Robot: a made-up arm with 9 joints. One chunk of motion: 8 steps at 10 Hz.
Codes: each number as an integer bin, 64 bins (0 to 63) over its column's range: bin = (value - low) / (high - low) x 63, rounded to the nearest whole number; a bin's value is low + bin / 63 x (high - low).
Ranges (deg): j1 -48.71..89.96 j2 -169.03..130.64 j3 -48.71..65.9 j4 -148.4..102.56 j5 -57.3..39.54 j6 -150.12..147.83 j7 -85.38..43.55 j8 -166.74..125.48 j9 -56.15..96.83
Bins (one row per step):
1: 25 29 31 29 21 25 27 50 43
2: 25 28 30 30 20 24 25 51 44
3: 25 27 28 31 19 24 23 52 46
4: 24 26 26 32 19 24 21 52 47
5: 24 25 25 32 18 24 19 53 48
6: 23 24 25 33 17 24 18 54 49
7: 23 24 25 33 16 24 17 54 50
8: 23 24 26 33 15 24 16 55 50
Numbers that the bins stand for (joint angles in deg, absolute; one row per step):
1: 6.32 -31.09 7.69 -32.88 -25.02 -31.89 -30.12 65.18 48.26
2: 6.32 -35.84 5.87 -28.90 -26.56 -36.62 -34.22 69.82 50.69
3: 6.32 -40.60 2.23 -24.91 -28.09 -36.62 -38.31 74.46 55.55
4: 4.12 -45.36 -1.41 -20.93 -28.09 -36.62 -42.40 74.46 57.98
5: 4.12 -50.11 -3.23 -20.93 -29.63 -36.62 -46.50 79.10 60.41
6: 1.92 -54.87 -3.23 -16.94 -31.17 -36.62 -48.54 83.73 62.83
7: 1.92 -54.87 -3.23 -16.94 -32.71 -36.62 -50.59 83.73 65.26
8: 1.92 -54.87 -1.41 -16.94 -34.24 -36.62 -52.64 88.37 65.26

